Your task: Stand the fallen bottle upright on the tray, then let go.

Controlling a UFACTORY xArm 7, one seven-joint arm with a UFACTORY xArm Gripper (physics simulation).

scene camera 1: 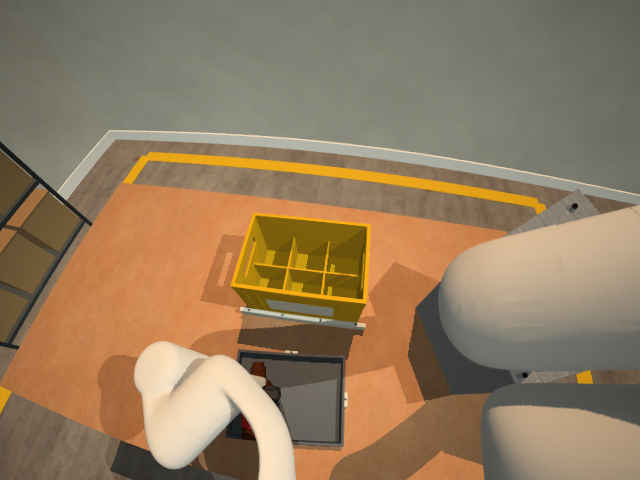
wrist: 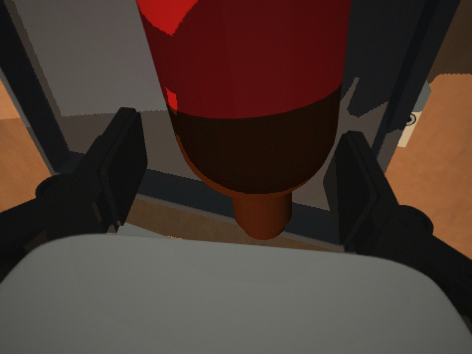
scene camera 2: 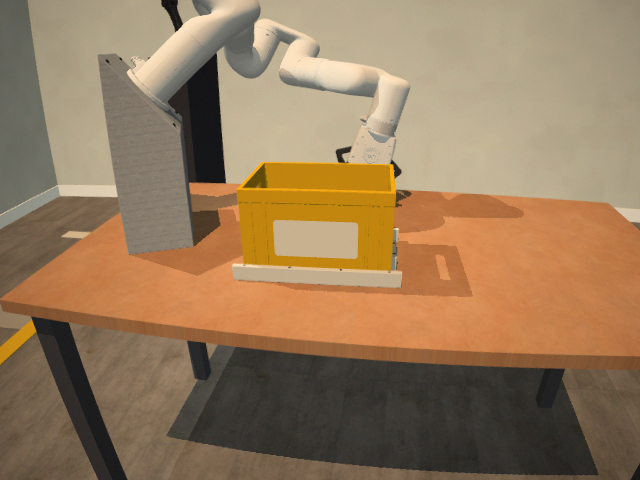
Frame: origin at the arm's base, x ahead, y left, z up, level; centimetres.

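Seen in the pictures: gripper, fingertip midpoint: (wrist: 239, 146); arm's base, link origin: (scene camera 2: 147, 91).
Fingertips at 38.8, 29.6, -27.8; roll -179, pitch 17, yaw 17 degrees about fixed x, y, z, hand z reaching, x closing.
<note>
Pixels of each thing's middle, then the offset from my fingertips to it, as dx, dy, dz. Level surfaces: height alone.
- brown bottle with a red label, body centre: (wrist: 252, 104) (scene camera 1: 258, 398) -0.4, +1.4, -1.3
- dark tray, body centre: (wrist: 169, 82) (scene camera 1: 287, 396) -5.5, -1.7, -4.3
- yellow crate with dividers, body centre: (scene camera 2: 321, 218) (scene camera 1: 306, 271) +2.6, -28.6, +3.2
- table, surface height: dz -5.5
The brown bottle with a red label (scene camera 1: 257, 369) (wrist: 250, 60) lies on its side at the left of the dark tray (scene camera 1: 342, 403) (wrist: 30, 80) in scene camera 1. Its neck points toward the yellow crate, and the arm covers part of its body. My gripper (scene camera 1: 269, 393) (wrist: 239, 146) is open. In the wrist view its two fingers stand on either side of the bottle's shoulder and neck, with a gap on each side. In scene camera 2 the crate hides the fingertips, and the bottle and tray do not show.
A yellow crate with dividers (scene camera 1: 346, 308) (scene camera 2: 315, 196) stands close beyond the neck end of the tray. A pale rail (scene camera 1: 302, 317) (scene camera 2: 315, 275) runs along its base. The grey arm pedestal (scene camera 2: 149, 155) stands on the table (scene camera 1: 155, 258) (scene camera 2: 491, 320). A shelf rack (scene camera 1: 77, 213) is at far left.
</note>
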